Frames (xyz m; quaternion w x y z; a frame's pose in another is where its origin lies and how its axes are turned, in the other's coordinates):
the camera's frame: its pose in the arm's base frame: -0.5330 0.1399 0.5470 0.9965 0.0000 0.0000 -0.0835
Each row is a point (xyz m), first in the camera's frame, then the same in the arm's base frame.
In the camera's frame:
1: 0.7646 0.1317 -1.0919
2: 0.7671 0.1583 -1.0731
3: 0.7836 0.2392 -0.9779
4: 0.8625 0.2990 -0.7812
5: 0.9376 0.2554 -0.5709
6: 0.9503 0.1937 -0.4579
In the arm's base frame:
1: 0.2429 0.1425 -0.5449
2: 0.2497 0.1683 -0.5261
3: 0.2795 0.2454 -0.4309
4: 0.3672 0.2912 -0.2342
5: 0.4340 0.2357 -0.0239
6: 0.4363 0.1728 0.0891

